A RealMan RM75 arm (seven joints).
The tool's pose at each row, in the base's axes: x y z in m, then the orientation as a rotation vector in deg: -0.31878 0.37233 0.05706 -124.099 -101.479 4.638; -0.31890 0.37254 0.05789 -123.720 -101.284 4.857; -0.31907 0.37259 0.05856 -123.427 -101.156 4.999; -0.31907 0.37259 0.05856 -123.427 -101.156 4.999; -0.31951 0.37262 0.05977 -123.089 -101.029 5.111; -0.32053 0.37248 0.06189 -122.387 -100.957 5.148; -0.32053 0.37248 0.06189 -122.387 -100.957 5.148; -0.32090 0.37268 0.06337 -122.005 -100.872 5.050; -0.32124 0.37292 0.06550 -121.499 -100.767 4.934; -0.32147 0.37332 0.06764 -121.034 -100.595 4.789
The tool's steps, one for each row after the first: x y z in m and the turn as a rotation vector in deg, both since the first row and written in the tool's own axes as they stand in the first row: 0.00032 -0.00039 -0.00070 0.425 0.126 -0.046; 0.00044 -0.00076 -0.00128 0.732 0.228 -0.097; 0.00044 -0.00076 -0.00128 0.732 0.228 -0.097; 0.00058 -0.00154 -0.00230 1.055 0.364 -0.173; 0.00057 -0.00310 -0.00406 1.557 0.664 -0.455; 0.00057 -0.00310 -0.00406 1.557 0.664 -0.455; 0.00093 -0.00392 -0.00531 1.802 0.914 -0.600; 0.00145 -0.00491 -0.00717 2.127 1.235 -0.794; 0.00215 -0.00582 -0.00904 2.444 1.587 -0.939
